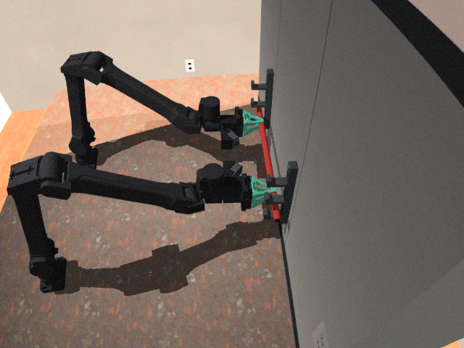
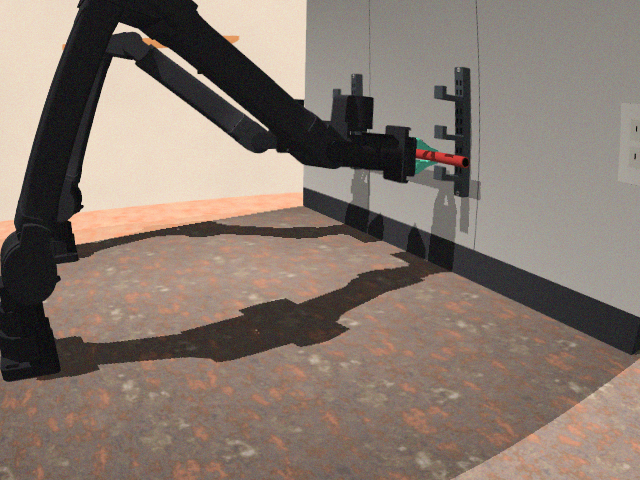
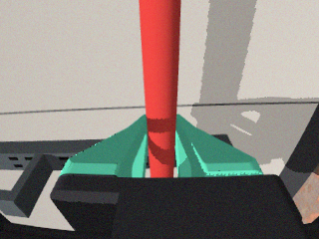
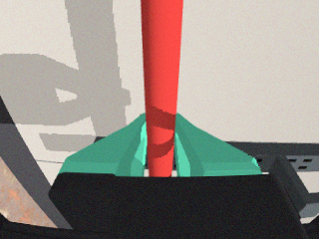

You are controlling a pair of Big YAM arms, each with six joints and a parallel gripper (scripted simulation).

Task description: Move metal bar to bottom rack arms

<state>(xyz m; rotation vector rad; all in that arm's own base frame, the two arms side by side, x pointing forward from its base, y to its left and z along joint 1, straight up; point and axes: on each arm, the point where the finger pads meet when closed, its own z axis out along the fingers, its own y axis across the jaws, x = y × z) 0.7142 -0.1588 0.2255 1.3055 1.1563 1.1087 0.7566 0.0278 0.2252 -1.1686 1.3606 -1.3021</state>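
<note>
Now: the red metal bar 15 cm to the right of my left hand and 1 cm ahead of it. From my left hand the other things lie so: grey wall: 22 cm above, 20 cm ahead, 19 cm to the right; then dark baseboard: 20 cm below, 19 cm to the right, 5 cm ahead.
My right gripper is now 150 mm to the right of the red metal bar. Round my right hand: grey wall 190 mm ahead, 110 mm to the left, 220 mm above; then dark baseboard 40 mm ahead, 110 mm to the left, 200 mm below.
</note>
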